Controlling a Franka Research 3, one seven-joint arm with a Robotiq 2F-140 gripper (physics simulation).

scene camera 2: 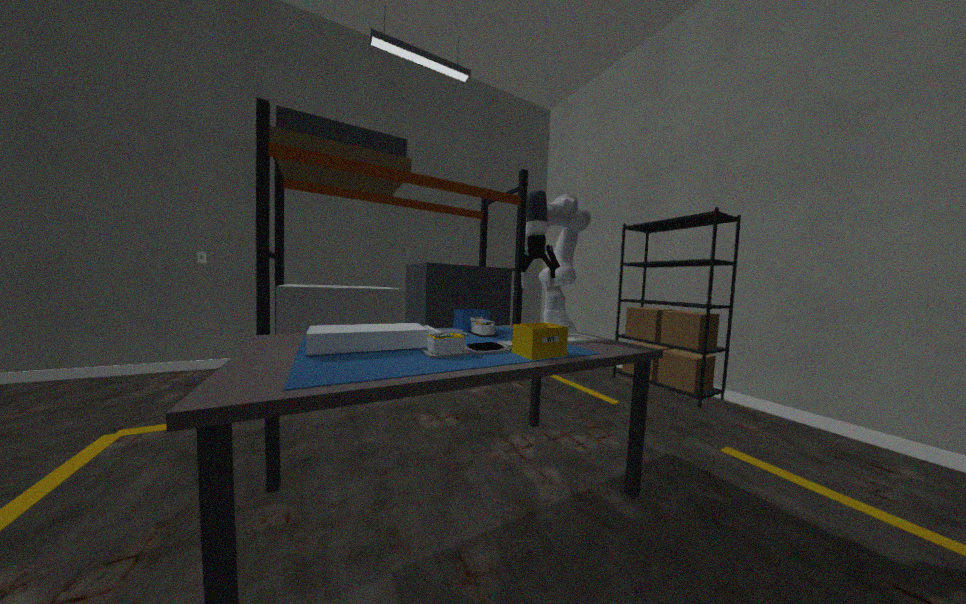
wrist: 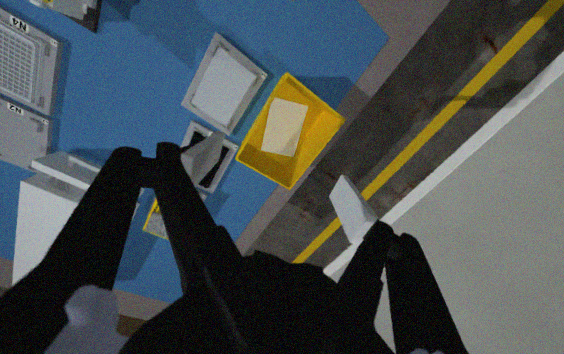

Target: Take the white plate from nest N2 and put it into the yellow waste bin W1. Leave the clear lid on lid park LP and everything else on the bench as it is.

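The yellow waste bin W1 [scene camera 2: 539, 341] [wrist: 320, 120] stands near the mat's edge. A pale rectangular plate [wrist: 285, 126] lies inside it, a smooth face showing; the bin wall hides it in the scene view. My gripper [scene camera 2: 539, 269] [wrist: 281, 167] is open and empty, high above the bench, its pads wide apart. Nest N2 [wrist: 22, 135] is at the left of the wrist view, partly cut off; no plate shows on its visible part. The clear lid [wrist: 225, 87] lies on lid park LP [wrist: 199, 70], beside the bin.
A gridded plate [wrist: 17, 65] sits in nest N4. A long white box [scene camera 2: 366, 339] [wrist: 40, 220] is on the blue mat [scene camera 2: 356, 368]. A dark-centred nest [wrist: 232, 148] lies beside the bin, partly behind a finger pad. A yellow-topped rack [scene camera 2: 446, 344] [wrist: 156, 220] stands near it.
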